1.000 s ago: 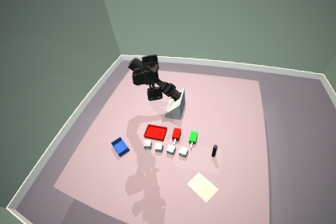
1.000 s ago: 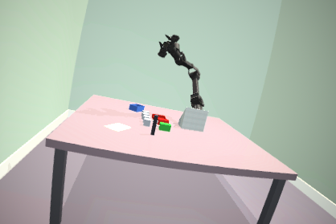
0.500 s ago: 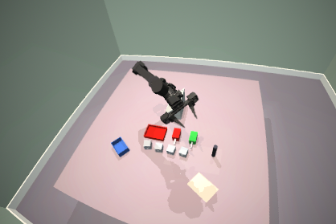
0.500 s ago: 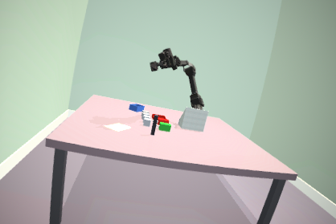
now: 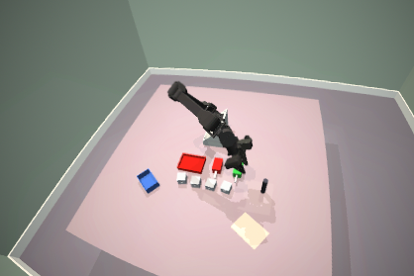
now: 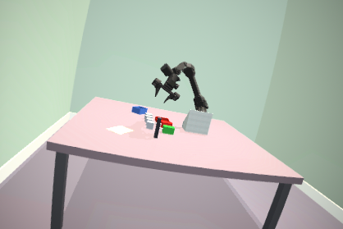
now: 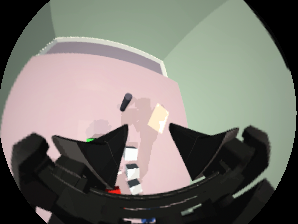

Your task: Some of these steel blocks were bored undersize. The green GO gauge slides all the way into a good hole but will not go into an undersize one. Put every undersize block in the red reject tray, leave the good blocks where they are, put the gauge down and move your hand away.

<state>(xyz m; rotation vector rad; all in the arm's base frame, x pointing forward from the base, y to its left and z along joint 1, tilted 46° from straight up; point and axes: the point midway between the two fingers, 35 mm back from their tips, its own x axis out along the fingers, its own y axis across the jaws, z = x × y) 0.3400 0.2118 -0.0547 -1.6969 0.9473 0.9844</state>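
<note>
Now: gripper tip 19 cm above the green GO gauge, 7 cm past it and 5 cm to the left of it. Round my gripper tip: blue tray 51 cm to the right, 20 cm below, 7 cm ahead; then small red piece 19 cm below, 16 cm to the right, 8 cm behind; then cream sheet 21 cm below, 20 cm ahead, 6 cm to the left.
</note>
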